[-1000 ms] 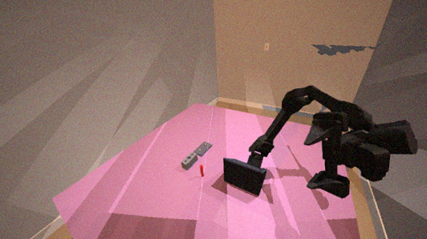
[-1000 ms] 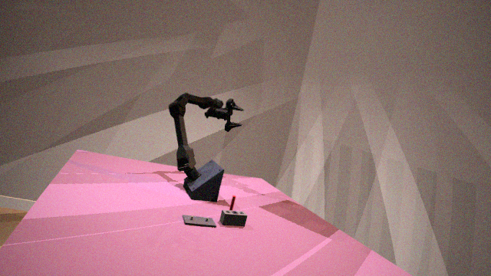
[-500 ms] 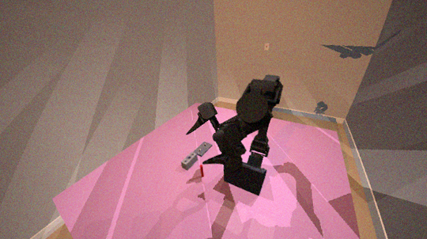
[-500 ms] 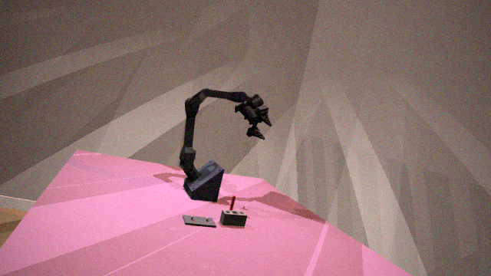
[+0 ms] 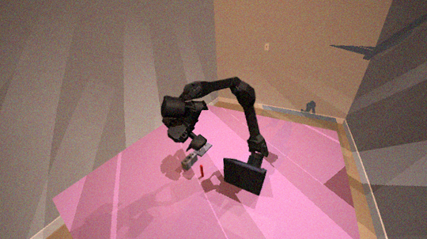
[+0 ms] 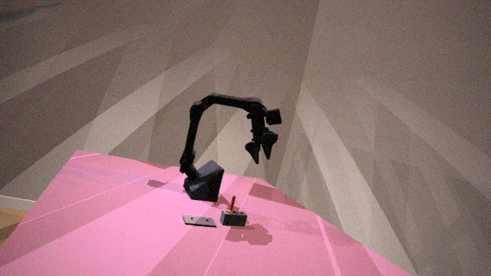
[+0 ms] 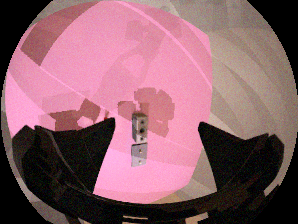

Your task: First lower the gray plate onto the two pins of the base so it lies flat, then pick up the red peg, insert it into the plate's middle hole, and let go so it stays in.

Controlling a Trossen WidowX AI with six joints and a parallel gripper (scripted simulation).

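Right now the thick gray plate is 220 mm below my gripper tip, 110 mm to the right of it and 60 mm ahead of it. Round my gripper tip: flat gray base 250 mm to the right, 250 mm below, 60 mm ahead; then red peg 220 mm below, 70 mm to the right, 50 mm behind.
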